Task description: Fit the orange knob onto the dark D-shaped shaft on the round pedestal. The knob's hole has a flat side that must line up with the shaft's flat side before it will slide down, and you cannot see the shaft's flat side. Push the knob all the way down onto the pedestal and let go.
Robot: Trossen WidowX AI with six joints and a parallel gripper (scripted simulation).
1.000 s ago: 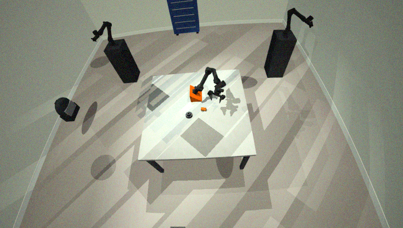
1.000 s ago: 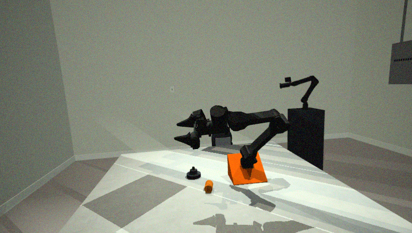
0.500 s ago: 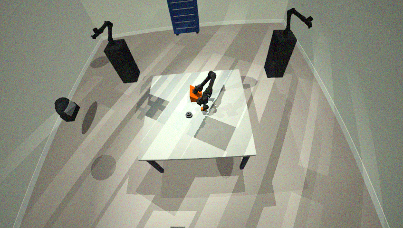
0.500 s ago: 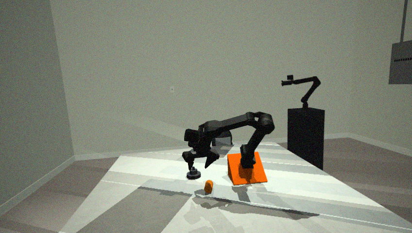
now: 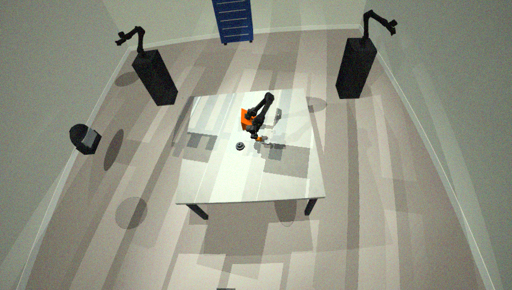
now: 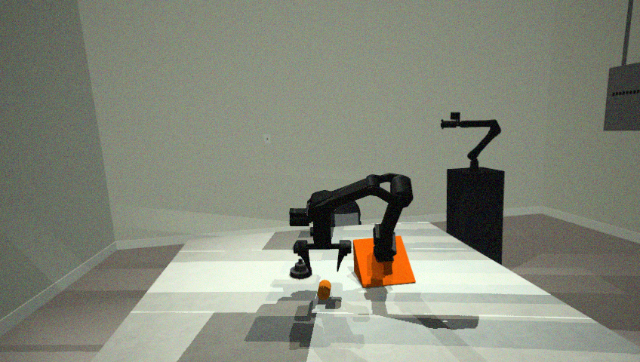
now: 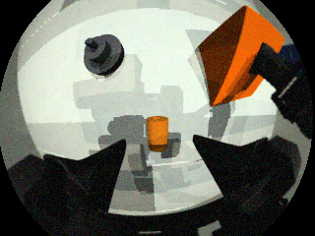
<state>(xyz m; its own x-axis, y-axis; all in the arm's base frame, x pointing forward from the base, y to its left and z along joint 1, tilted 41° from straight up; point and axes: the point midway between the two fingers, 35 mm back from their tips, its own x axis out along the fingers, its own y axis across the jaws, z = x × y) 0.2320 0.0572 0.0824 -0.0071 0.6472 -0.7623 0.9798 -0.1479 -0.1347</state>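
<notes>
Right now the orange knob is 6 cm below my gripper tip and 2 cm to the left of it. The rest, counted from my gripper tip: round dark pedestal (17 cm to the right, 7 cm ahead, 5 cm below).
</notes>
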